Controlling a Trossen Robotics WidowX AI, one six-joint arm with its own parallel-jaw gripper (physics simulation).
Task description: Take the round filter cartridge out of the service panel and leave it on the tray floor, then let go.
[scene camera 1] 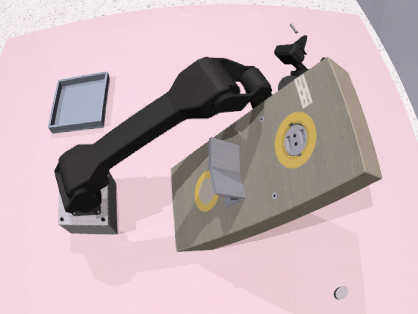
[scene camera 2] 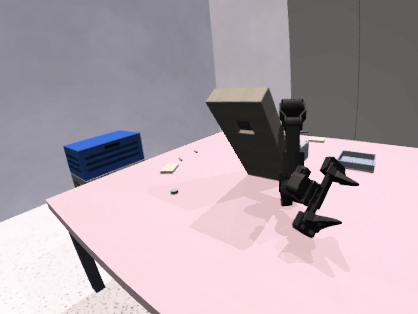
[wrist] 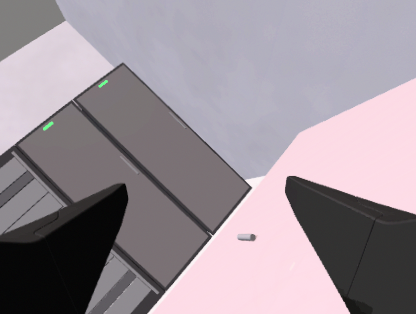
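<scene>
The round grey filter cartridge [scene camera 1: 295,140] sits inside a yellow ring in the upper right part of the tilted service panel [scene camera 1: 332,135] [scene camera 2: 260,152]. Its face has two dark dots and raised grips. The cartridge does not show in the second scene view or the wrist view. The square blue-grey tray [scene camera 1: 80,102] [scene camera 2: 358,168] lies on the table near the arm's base, and its floor is bare. My gripper [scene camera 2: 350,203] [wrist: 207,187] is open and empty, beyond the panel's upper edge, with its fingers pointing away from the panel; the panel partly hides it in the first scene view.
A grey bent flap [scene camera 1: 226,162] stands over a second yellow ring [scene camera 1: 201,204] on the panel. A small disc [scene camera 1: 341,292] [scene camera 2: 174,191], a small pin [scene camera 1: 294,28] [wrist: 246,237] and a pale block [scene camera 2: 169,168] lie on the table. A blue toolbox [scene camera 2: 115,156] stands beyond the table edge.
</scene>
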